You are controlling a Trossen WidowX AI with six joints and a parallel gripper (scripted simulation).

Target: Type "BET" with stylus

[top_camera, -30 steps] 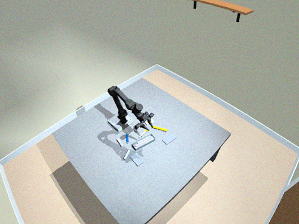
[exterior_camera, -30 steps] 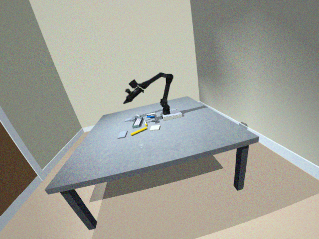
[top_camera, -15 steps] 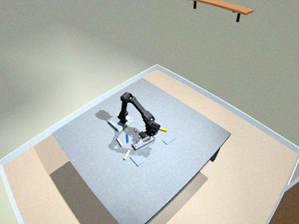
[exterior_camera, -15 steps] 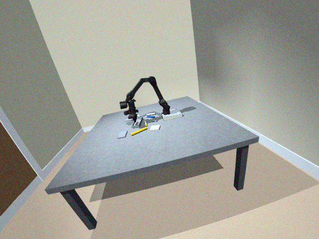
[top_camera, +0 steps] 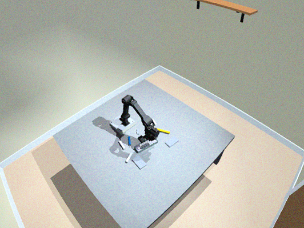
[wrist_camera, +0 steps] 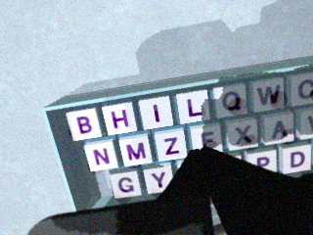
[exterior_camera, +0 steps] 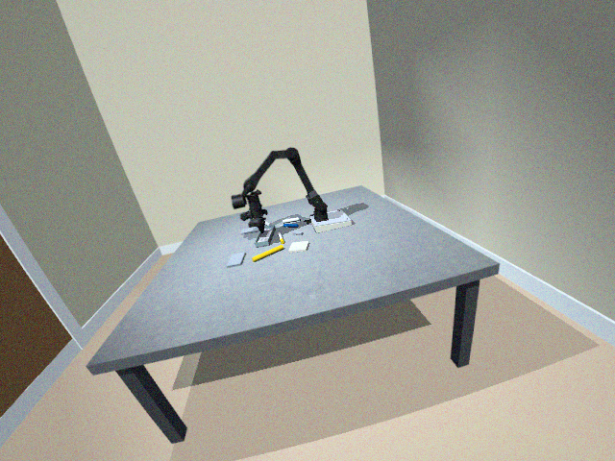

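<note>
Right now my gripper tip is 12 cm past the stylus, 14 cm to the left of it and 3 cm above it. Also, from my gripper tip: grey stylus tip (9 cm behind, 15 cm to the right, 3 cm below); flat grey pad (12 cm ahead, 16 cm to the left, 4 cm below); yellow marker (3 cm behind, 18 cm to the left, 3 cm below).
</note>
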